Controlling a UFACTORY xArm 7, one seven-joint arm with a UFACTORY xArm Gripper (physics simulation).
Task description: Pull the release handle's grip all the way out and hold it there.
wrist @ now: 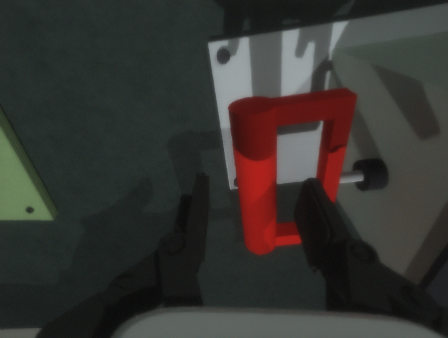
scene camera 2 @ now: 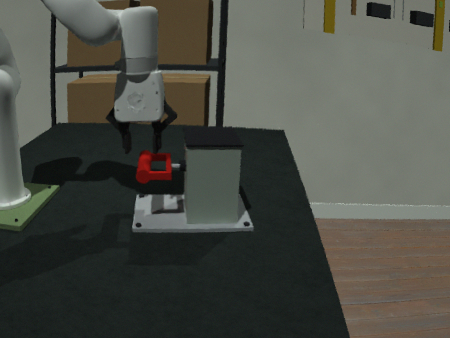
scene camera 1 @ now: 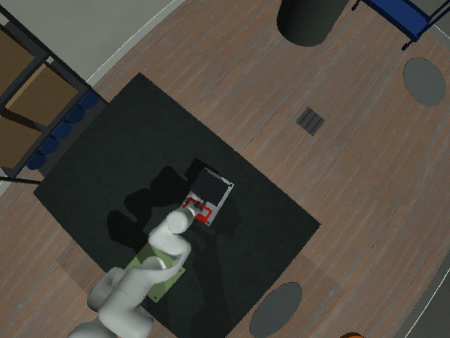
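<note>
The release handle is a red frame with a thick round grip bar (scene camera 1: 206, 217) (scene camera 2: 144, 169) (wrist: 257, 190). A short metal rod (scene camera 2: 176, 166) (wrist: 352, 176) joins it to the side of a pale grey-green housing (scene camera 2: 212, 185) with a dark top (scene camera 1: 212, 187). The gripper (scene camera 1: 198, 205) (scene camera 2: 142, 149) (wrist: 256, 181) is partly open, pointing down, with nothing between its fingers. In scene camera 2 its fingertips are just above the handle, one on each side of the grip bar's line. In the wrist view the right finger overlaps the frame's opening; contact cannot be told.
The housing stands on a light base plate (scene camera 2: 165, 226) (wrist: 225, 90) with dark bolts, on a dark mat (scene camera 1: 270, 225) (scene camera 2: 270, 280). The arm's green mounting plate (scene camera 1: 172, 282) (scene camera 2: 30, 212) (wrist: 22, 185) is to the left in scene camera 2. A shelf with boxes (scene camera 1: 45, 95) (scene camera 2: 140, 100) stands behind.
</note>
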